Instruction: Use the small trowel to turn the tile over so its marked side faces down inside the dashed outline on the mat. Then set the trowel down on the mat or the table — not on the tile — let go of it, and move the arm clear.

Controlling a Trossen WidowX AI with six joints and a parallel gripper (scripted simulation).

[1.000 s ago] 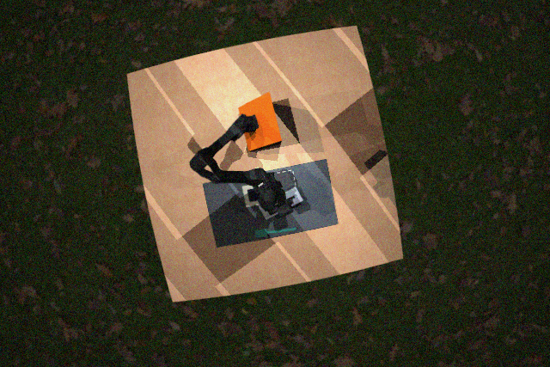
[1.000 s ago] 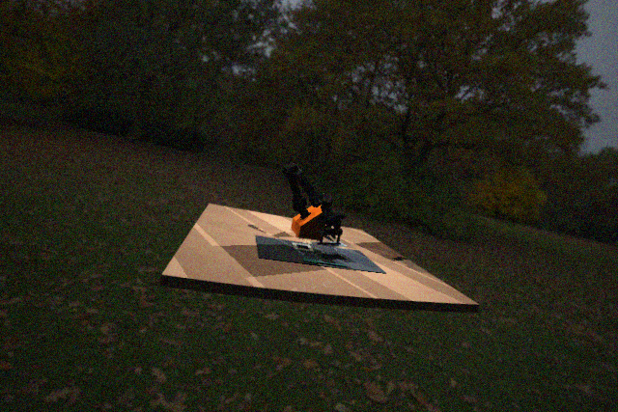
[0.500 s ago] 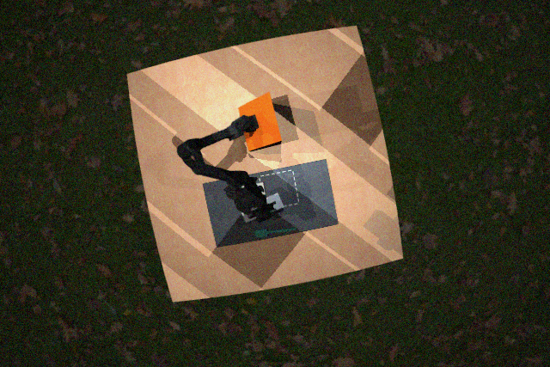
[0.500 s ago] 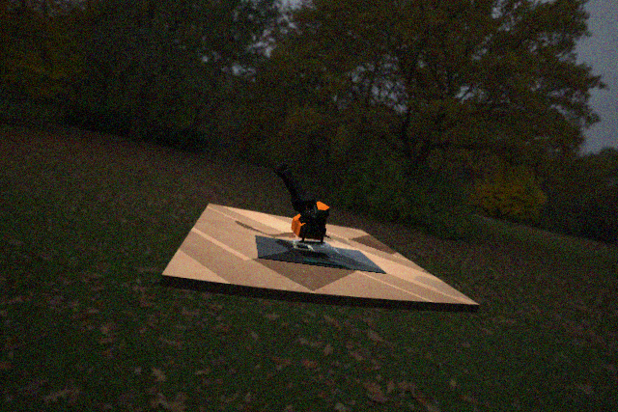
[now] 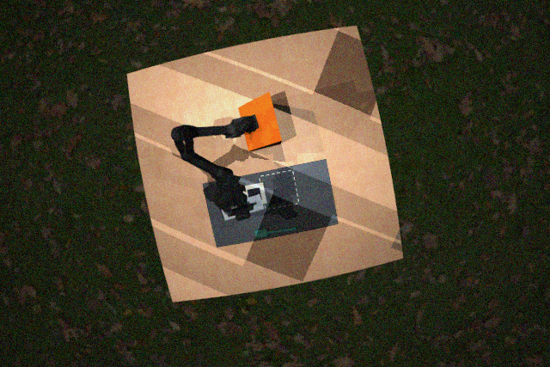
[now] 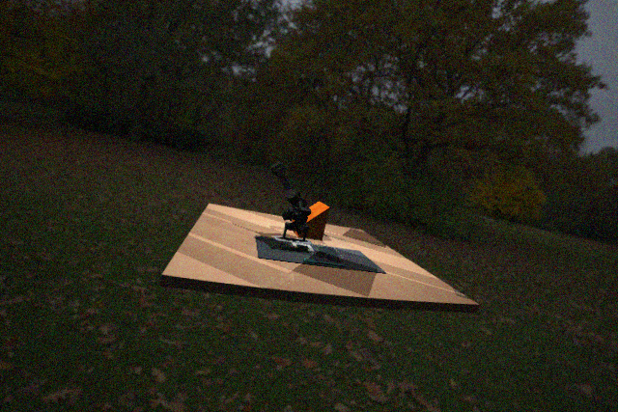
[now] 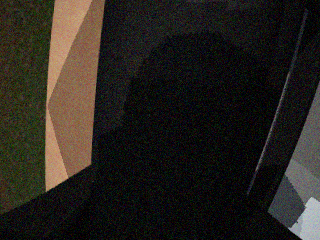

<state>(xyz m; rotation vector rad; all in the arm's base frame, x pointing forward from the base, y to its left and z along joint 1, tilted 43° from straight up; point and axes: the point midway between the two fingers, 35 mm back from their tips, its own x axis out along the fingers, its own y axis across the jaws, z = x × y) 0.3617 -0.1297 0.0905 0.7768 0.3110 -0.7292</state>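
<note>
Now: gripper tip 60 mm past the white tile, 50 mm to the right of it and 90 mm above it. Also, from my gripper tip: teal trowel 140 mm ahead, 80 mm to the left, 90 mm below; then dark grey mat 10 mm ahead, 110 mm to the left, 110 mm below.
</note>
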